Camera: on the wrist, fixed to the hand. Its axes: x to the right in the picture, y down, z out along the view.
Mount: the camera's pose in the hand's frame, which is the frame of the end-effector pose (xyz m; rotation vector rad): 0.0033 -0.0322 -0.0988 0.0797 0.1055 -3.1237
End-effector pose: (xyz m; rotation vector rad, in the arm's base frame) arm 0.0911 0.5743 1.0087 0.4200 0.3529 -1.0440
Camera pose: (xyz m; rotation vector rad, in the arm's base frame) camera 0.0561 0.6065 0.9162 0.3075 -0.5199 2.0145
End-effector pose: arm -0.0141 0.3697 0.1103 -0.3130 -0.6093 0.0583
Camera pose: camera 0.0438 0.3127 0.0455 0.9756 -0.3748 -2.8571
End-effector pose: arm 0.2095 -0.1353 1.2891 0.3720 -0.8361 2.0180
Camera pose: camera 0.2400 -0.0536 1.2325 0.6851 0.3897 -0.9061
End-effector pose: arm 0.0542 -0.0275 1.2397 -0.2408 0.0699 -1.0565
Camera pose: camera 0.0113 -0.0615 1.1513 -0.0114 0.2380 2.0948
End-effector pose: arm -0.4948 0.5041 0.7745 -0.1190 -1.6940 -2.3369
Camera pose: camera -0.4980 0.4197 0.7139 -1.3206 0.1327 0.2562
